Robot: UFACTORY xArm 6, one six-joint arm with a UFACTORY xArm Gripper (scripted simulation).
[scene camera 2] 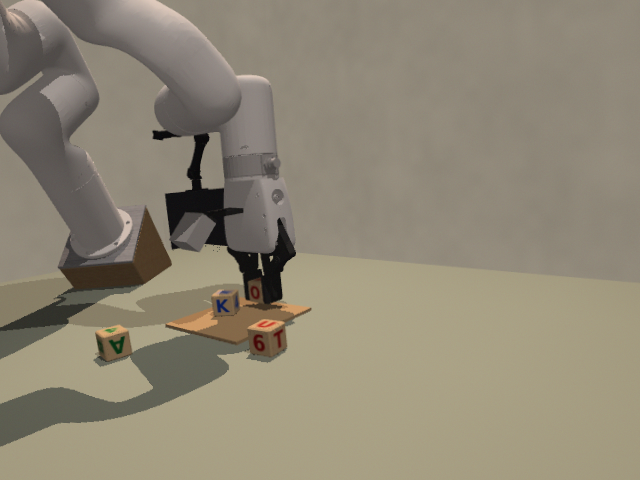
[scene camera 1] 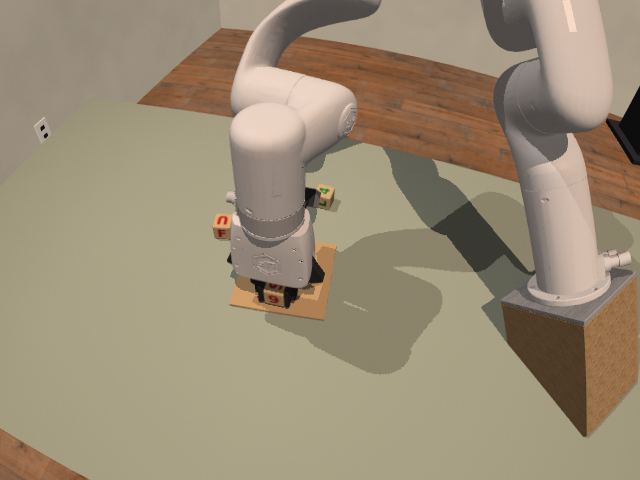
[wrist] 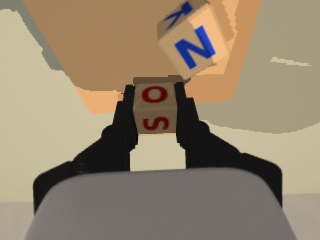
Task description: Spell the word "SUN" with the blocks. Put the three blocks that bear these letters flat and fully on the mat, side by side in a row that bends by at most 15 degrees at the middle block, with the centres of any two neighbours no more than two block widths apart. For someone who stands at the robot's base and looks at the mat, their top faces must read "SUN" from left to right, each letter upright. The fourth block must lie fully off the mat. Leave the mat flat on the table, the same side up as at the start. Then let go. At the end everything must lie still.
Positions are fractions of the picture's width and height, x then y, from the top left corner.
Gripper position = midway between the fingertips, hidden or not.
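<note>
A tan mat (scene camera 2: 0.36,0.69) is visible; the mat also appears in scene camera 1 (scene camera 1: 0.49,0.63) and in the wrist view (wrist: 0.32,0.23). My gripper (scene camera 2: 0.41,0.62) is visible too, and it appears in scene camera 1 (scene camera 1: 0.43,0.62) and in the wrist view (wrist: 0.49,0.41).
</note>
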